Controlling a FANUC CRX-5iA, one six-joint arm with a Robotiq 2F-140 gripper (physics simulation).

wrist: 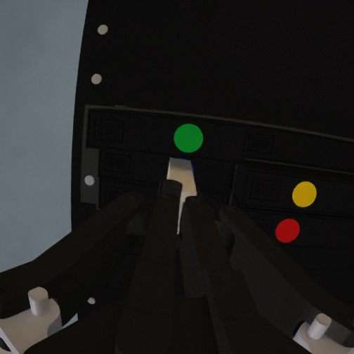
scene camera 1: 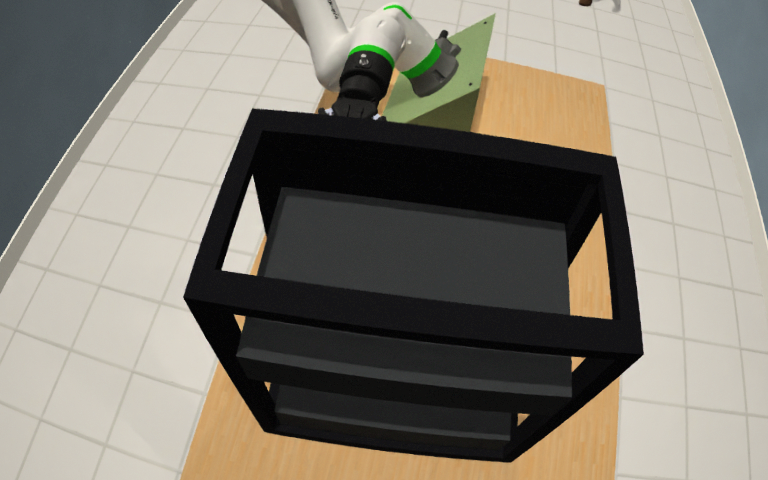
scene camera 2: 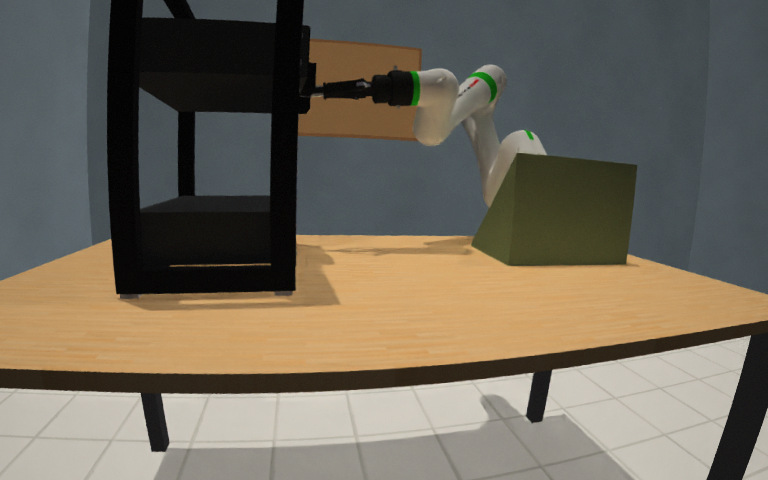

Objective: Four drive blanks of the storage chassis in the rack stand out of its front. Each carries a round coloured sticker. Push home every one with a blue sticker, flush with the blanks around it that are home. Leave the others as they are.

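My gripper (scene camera 2: 318, 91) (wrist: 177, 175) is shut and empty, pointing level at the chassis front. In the wrist view its pale fingertips cover most of the blue sticker (wrist: 193, 166); a sliver shows at their upper right edge. They are at or close before the blue-stickered blank (wrist: 142, 169); contact and how far that blank stands out cannot be told. Directly above, the green-stickered blank (wrist: 145, 137) stands out. To the right are a yellow sticker (wrist: 304, 194) and, below it, a red sticker (wrist: 287, 230). In scene camera 1 the rack hides the fingertips.
The black rack (scene camera 1: 396, 298) (scene camera 2: 283, 198) stands on the wooden table (scene camera 1: 555, 101) (scene camera 2: 424, 316). It holds the upper chassis (scene camera 1: 419, 249) and a lower unit (scene camera 2: 206, 234). A green wedge-shaped block (scene camera 1: 441, 79) (scene camera 2: 572, 209) stands by the arm's base. The rack's front post with round studs is left of the blanks.
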